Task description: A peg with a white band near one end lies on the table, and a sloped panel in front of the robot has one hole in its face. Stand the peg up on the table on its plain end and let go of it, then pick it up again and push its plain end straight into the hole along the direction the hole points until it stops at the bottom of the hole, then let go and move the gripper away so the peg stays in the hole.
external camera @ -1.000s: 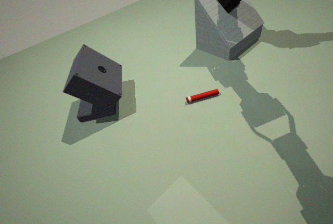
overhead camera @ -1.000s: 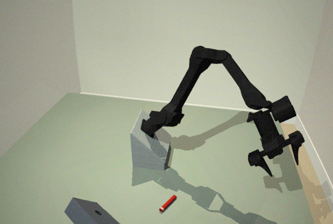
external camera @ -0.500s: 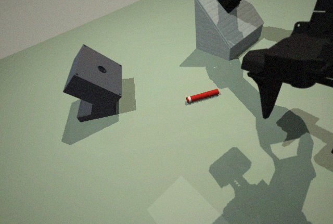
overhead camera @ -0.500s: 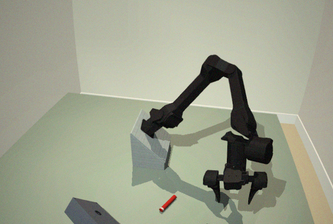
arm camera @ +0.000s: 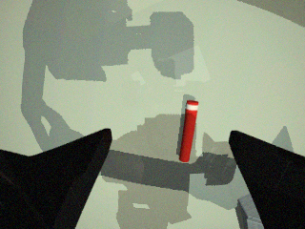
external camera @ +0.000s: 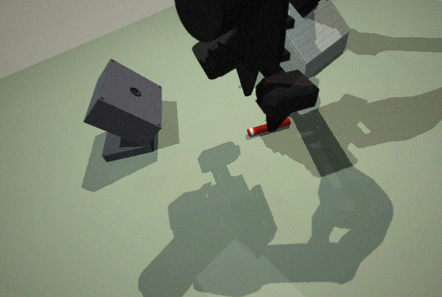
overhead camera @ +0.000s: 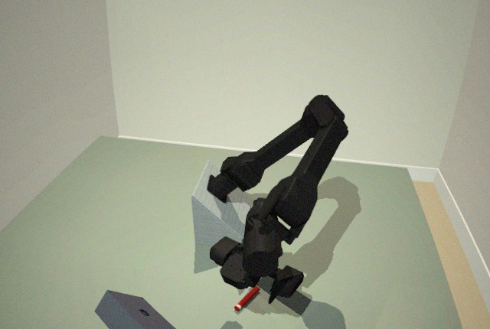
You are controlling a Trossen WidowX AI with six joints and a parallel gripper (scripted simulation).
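The red peg lies 2 cm behind my gripper tip, 2 cm to the right of it and 7 cm below it. From my gripper tip the other things lie so: dark sloped panel: 11 cm ahead, 22 cm to the right.
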